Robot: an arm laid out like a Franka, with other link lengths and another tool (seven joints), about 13 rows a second.
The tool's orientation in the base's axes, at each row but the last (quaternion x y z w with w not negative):
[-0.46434, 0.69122, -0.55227, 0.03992]
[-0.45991, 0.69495, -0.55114, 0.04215]
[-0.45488, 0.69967, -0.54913, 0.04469]
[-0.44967, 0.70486, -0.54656, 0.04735]
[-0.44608, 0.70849, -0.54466, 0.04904]
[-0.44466, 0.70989, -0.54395, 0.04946]
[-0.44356, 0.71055, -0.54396, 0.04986]
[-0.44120, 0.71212, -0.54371, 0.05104]
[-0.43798, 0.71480, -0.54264, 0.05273]
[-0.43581, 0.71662, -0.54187, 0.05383]
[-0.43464, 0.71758, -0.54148, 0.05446]
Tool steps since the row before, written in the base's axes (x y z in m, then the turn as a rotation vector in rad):
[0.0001, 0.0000, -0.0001, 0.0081, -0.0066, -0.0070]
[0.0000, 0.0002, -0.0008, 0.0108, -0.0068, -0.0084]
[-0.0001, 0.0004, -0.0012, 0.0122, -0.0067, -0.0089]
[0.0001, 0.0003, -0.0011, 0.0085, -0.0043, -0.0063]
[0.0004, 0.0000, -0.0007, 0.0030, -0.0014, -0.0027]
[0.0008, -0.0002, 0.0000, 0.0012, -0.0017, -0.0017]
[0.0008, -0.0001, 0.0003, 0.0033, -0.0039, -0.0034]
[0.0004, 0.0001, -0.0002, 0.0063, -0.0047, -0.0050]
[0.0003, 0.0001, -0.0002, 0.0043, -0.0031, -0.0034]
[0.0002, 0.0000, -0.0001, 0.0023, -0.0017, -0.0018]
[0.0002, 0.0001, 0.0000, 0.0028, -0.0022, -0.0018]
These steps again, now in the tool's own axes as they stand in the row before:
[-0.0001, 0.0000, 0.0001, -0.0033, 0.0010, 0.0121]
[-0.0005, 0.0006, 0.0002, -0.0053, 0.0006, 0.0143]
[-0.0007, 0.0010, 0.0001, -0.0064, 0.0001, 0.0152]
[-0.0007, 0.0008, 0.0003, -0.0048, 0.0002, 0.0104]
[-0.0005, 0.0003, 0.0005, -0.0020, 0.0005, 0.0038]
[-0.0003, -0.0005, 0.0006, -0.0003, 0.0007, 0.0026]
[-0.0003, -0.0007, 0.0004, -0.0007, 0.0008, 0.0060]
[-0.0004, -0.0001, 0.0002, -0.0026, 0.0004, 0.0089]
[-0.0003, 0.0000, 0.0002, -0.0019, 0.0003, 0.0060]
[-0.0002, 0.0000, 0.0002, -0.0010, 0.0001, 0.0032]
[-0.0002, -0.0001, 0.0000, -0.0009, -0.0002, 0.0039]

